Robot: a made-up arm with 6 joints. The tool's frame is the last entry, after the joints.
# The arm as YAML. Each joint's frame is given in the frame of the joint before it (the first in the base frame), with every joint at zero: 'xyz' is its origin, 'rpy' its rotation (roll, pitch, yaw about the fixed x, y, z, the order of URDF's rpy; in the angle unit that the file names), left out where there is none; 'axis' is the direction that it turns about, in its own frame. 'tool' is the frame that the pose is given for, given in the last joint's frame.
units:
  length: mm
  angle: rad
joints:
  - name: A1
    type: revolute
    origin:
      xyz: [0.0, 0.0, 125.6]
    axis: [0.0, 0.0, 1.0]
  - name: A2
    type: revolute
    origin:
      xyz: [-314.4, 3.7, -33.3]
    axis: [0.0, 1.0, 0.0]
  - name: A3
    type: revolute
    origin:
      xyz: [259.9, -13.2, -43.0]
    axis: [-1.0, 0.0, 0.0]
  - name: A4
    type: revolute
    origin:
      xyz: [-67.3, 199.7, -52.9]
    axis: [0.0, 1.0, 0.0]
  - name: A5
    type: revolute
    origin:
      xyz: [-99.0, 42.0, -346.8]
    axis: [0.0, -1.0, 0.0]
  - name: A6
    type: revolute
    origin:
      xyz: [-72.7, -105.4, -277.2]
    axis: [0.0, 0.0, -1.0]
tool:
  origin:
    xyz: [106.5, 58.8, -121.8]
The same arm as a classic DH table. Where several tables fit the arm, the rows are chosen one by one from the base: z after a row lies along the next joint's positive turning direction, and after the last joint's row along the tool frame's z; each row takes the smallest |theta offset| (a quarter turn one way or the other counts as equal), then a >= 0, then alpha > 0; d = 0 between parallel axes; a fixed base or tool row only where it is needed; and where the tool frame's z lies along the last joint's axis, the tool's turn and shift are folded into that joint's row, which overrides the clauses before.
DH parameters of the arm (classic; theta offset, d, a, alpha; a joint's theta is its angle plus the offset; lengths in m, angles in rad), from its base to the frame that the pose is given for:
A1: 0.0000 0.0923 -0.3144 -1.5708
A2: 1.5708 -0.0095 0.0430 -1.5708
A3: 0.0000 -0.1926 0.0529 1.5708
A4: 0.2781 0.0000 0.3607 3.1416
A5: -1.2927 -0.1363 0.0727 -1.5708
A6: -0.5045 0.0000 -0.1217 3.1416
tool (fixed): 2.6371 -0.3990 0.0000 0.0000

